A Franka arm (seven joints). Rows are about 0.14 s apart.
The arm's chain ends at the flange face. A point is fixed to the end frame.
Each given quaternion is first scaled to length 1.
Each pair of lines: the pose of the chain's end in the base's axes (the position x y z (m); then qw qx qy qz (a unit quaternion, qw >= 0)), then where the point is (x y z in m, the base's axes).
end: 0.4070, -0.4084, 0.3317, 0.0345, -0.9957, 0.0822, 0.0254
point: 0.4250 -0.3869 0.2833
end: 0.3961, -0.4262, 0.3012, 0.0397, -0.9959, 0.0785, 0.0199
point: 0.4146 -0.4041 0.2532
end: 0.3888, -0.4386, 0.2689, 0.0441, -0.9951, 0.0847, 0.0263
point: 0.4069 -0.4163 0.2209
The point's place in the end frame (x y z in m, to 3 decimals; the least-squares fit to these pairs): 0.017 -0.021 0.049
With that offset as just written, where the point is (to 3 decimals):
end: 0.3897, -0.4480, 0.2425, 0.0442, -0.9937, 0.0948, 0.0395
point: 0.407 -0.426 0.194
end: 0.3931, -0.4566, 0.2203, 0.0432, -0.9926, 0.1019, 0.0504
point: 0.410 -0.435 0.171
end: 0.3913, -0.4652, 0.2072, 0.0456, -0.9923, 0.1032, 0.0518
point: 0.408 -0.443 0.158
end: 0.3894, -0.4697, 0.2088, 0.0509, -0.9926, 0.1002, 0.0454
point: 0.406 -0.447 0.160
